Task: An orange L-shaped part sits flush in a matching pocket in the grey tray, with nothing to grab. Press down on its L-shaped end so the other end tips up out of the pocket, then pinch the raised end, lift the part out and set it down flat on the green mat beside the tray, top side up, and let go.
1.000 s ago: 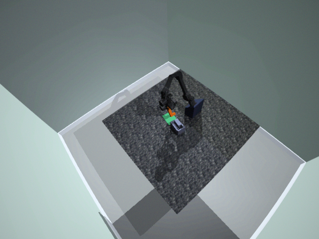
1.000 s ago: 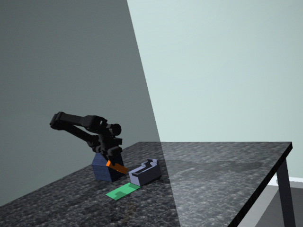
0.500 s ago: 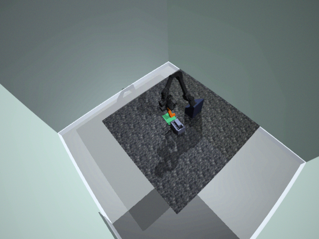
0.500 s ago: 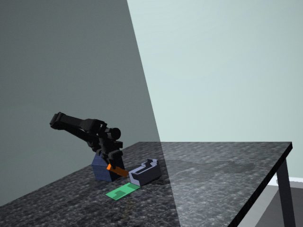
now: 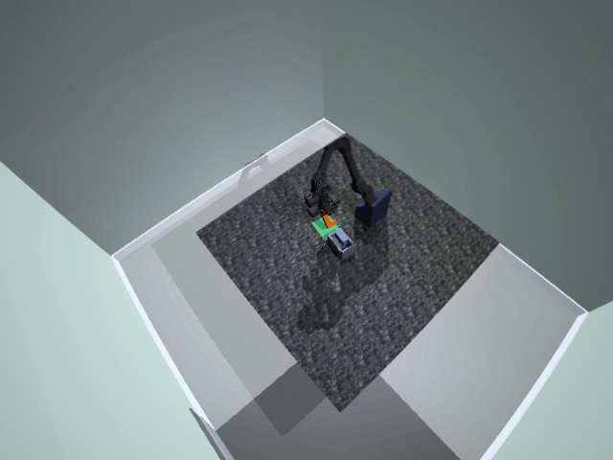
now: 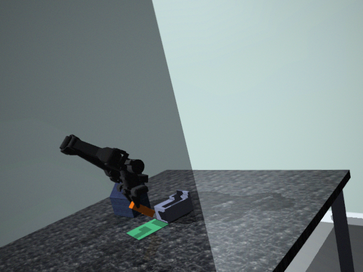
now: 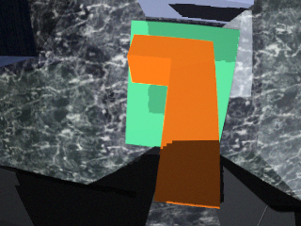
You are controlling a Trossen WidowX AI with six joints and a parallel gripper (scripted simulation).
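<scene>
The green mat is 130 mm below my gripper tip, 20 mm to the left of it and 10 mm ahead of it. The rest, counted from my gripper tip: orange l-shaped part 40 mm to the left, 30 mm below.
</scene>
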